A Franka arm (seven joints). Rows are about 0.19 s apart.
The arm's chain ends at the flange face. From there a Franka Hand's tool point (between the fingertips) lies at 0.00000 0.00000 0.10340 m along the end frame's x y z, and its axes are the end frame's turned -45 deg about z.
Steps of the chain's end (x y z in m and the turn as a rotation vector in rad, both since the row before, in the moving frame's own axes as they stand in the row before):
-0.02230, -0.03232, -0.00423, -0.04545, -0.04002, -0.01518
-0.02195, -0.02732, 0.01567, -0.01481, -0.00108, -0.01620
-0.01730, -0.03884, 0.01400, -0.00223, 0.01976, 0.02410
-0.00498, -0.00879, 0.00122, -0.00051, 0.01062, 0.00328
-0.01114, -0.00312, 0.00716, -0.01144, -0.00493, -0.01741
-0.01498, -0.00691, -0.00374, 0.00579, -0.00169, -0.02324
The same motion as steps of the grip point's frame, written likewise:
0.00084, -0.03818, -0.00442, -0.00384, -0.06044, -0.01518
0.00264, -0.03383, 0.01566, -0.00971, -0.01124, -0.01620
0.01649, -0.03807, 0.01398, -0.01555, 0.01240, 0.02410
0.00343, -0.00892, 0.00121, -0.00787, 0.00715, 0.00328
-0.00686, -0.00960, 0.00715, -0.00460, -0.01158, -0.01741
-0.00541, -0.01603, -0.00374, 0.00529, 0.00290, -0.02324

